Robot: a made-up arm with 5 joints.
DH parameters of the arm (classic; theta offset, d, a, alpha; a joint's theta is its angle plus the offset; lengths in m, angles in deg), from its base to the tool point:
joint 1: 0 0.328 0 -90
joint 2: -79.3 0 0.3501 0
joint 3: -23.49 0 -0.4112 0
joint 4: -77.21 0 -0.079 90
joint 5: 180 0.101 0 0
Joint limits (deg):
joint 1: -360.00..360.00
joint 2: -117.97..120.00
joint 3: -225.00..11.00
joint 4: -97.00..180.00
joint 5: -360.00..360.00
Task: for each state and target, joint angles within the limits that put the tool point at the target. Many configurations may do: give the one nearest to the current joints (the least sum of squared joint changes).
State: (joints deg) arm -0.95 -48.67 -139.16 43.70 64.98
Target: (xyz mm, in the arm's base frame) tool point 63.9 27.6 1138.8
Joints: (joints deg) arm 23.36 -33.42 -117.22 51.69 64.98
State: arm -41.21 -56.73 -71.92 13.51 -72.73
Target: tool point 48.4 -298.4 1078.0
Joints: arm -80.79 -19.22 -103.75 12.64 -72.73
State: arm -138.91 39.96 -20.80 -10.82 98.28
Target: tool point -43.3 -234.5 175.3
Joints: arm -100.46 6.86 1.77 -24.05 98.28
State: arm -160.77 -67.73 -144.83 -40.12 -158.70
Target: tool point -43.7 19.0 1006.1
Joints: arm -203.50 -42.63 -76.61 -57.24 -158.70
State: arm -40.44 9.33 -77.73 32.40 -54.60
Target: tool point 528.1 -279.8 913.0
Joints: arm -27.92 9.98 -115.40 23.98 -54.60
